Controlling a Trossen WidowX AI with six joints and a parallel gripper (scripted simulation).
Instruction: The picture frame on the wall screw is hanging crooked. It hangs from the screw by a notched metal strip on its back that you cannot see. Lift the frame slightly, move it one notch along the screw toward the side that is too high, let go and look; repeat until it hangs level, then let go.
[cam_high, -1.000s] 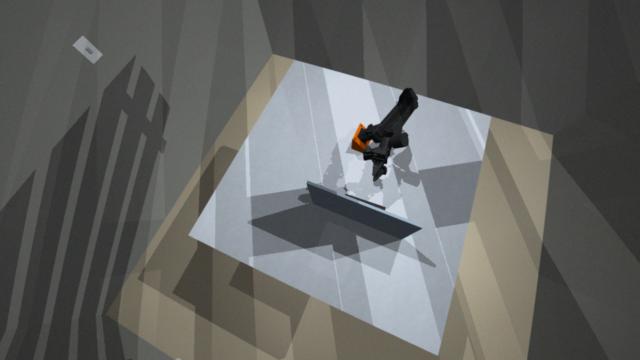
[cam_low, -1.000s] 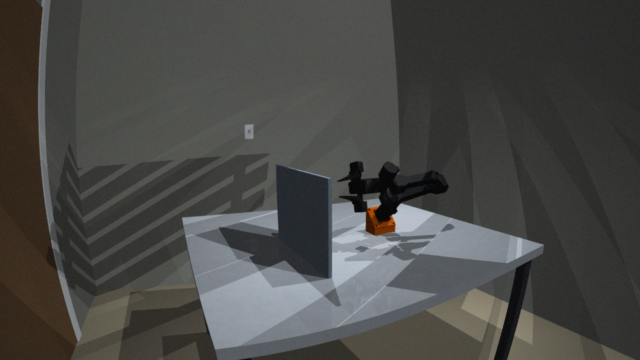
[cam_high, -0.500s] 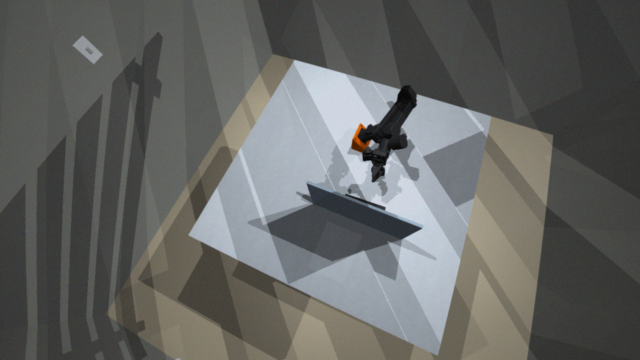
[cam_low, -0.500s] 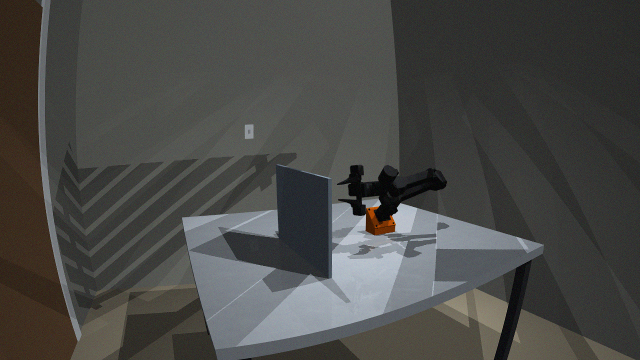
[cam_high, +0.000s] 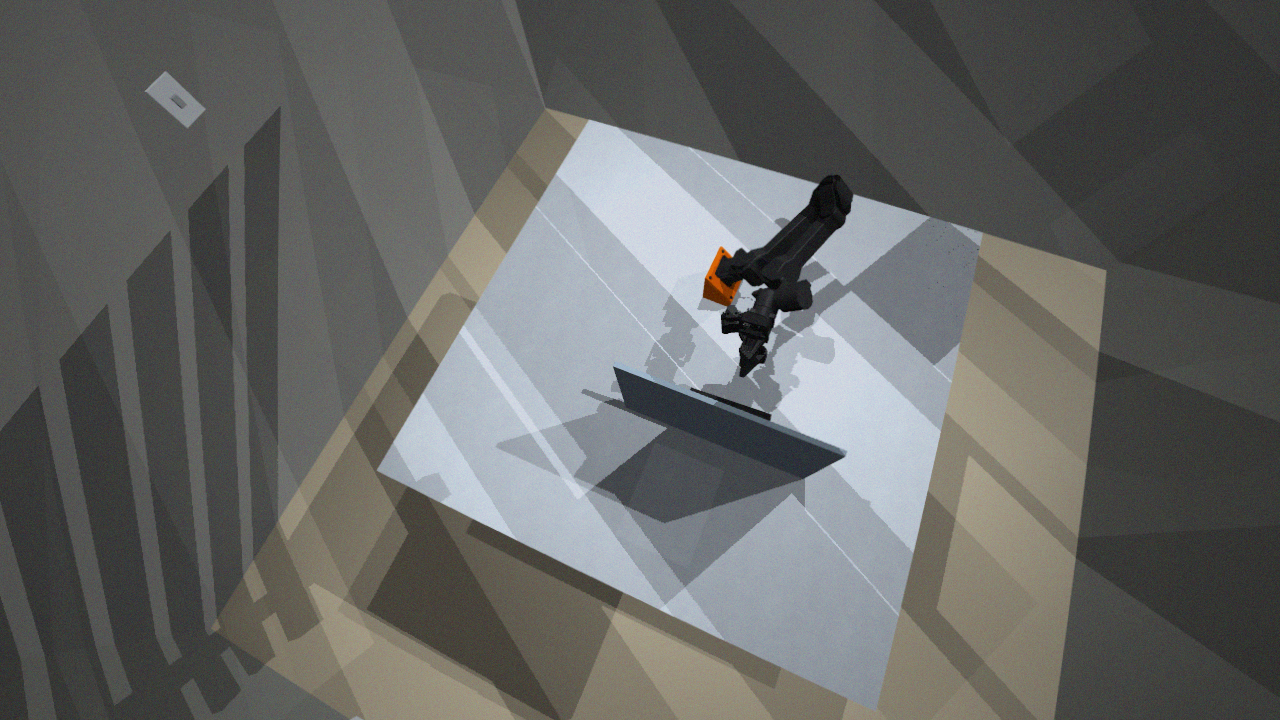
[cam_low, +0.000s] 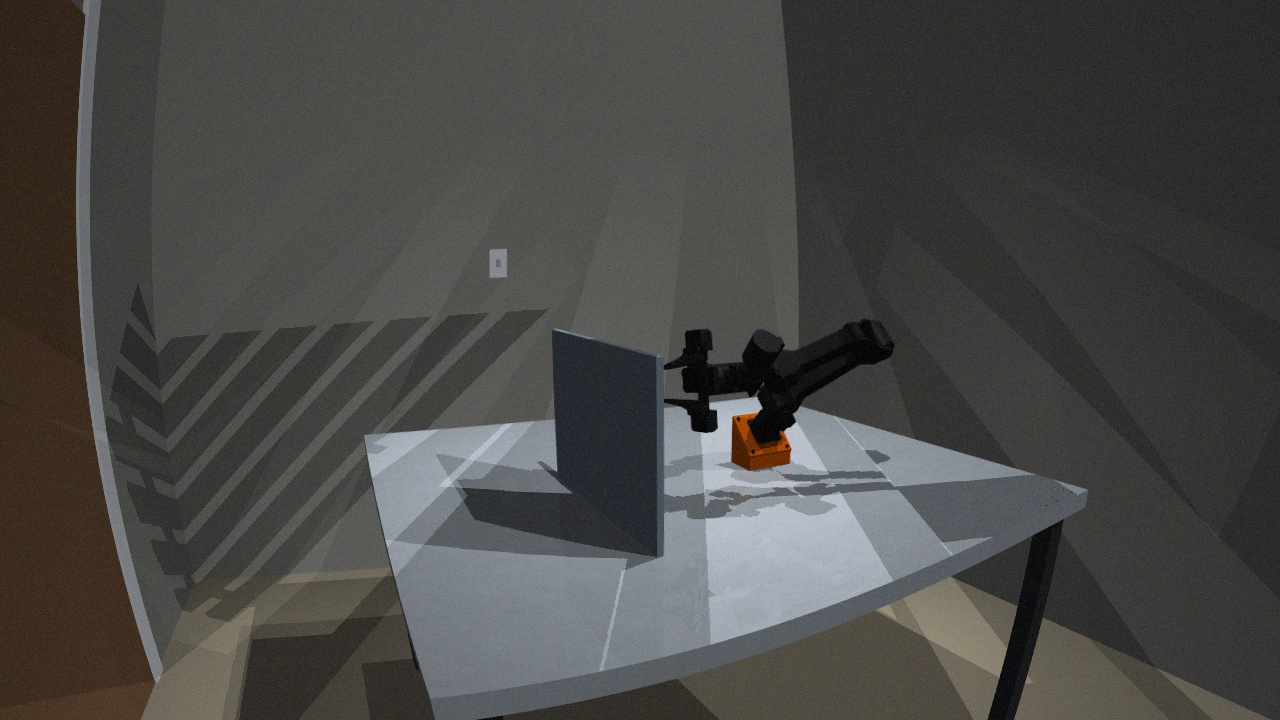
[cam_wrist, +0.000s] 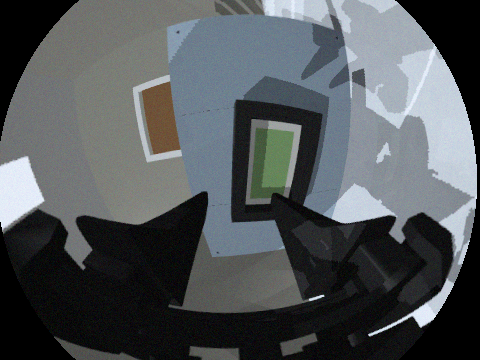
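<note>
My gripper tip is now 100 mm short of the picture frame, 10 mm to the right of it and 60 mm above it. Also, from my gripper tip: grey wall panel 110 mm ahead, 70 mm below.
</note>
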